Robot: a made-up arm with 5 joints.
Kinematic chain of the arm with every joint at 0, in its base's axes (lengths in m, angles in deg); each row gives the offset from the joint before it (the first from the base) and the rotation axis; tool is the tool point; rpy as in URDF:
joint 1: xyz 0.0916 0 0.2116 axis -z
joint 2: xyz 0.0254 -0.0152 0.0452 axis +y
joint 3: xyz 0.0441 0 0.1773 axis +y
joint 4: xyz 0.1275 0 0.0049 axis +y
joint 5: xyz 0.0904 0.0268 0 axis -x
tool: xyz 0 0 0 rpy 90 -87.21 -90
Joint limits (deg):
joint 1: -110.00..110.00
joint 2: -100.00..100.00
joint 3: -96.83..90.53
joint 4: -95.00..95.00
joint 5: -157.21..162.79
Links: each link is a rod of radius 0.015 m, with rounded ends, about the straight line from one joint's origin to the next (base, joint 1, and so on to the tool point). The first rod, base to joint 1, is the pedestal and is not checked.
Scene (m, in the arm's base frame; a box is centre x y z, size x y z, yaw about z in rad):
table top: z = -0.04
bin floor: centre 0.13 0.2 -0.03 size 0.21 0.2 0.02 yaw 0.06
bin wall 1: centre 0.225 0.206 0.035 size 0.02 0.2 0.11 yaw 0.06
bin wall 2: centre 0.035 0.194 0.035 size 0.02 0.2 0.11 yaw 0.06
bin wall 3: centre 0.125 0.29 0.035 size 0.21 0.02 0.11 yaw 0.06
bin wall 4: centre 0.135 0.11 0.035 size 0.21 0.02 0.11 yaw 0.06
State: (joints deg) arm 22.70 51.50 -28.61 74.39 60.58
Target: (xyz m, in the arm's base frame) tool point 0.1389 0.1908 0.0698
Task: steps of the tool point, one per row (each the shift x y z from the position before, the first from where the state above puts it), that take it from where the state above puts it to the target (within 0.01 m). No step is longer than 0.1 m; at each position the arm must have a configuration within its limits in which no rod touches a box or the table.
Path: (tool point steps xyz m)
1: 0.0028 0.0714 -0.0110
2: -0.0148 0.0666 -0.0091
3: -0.0297 0.0576 -0.0074
4: -0.0410 0.0458 -0.0055
5: -0.0483 0.0322 -0.0038
6: -0.0515 0.0178 -0.0021
7: -0.0510 0.0043 -0.0005
8: 0.0009 0.0030 -0.0444
9: -0.0009 -0.0030 -0.0443

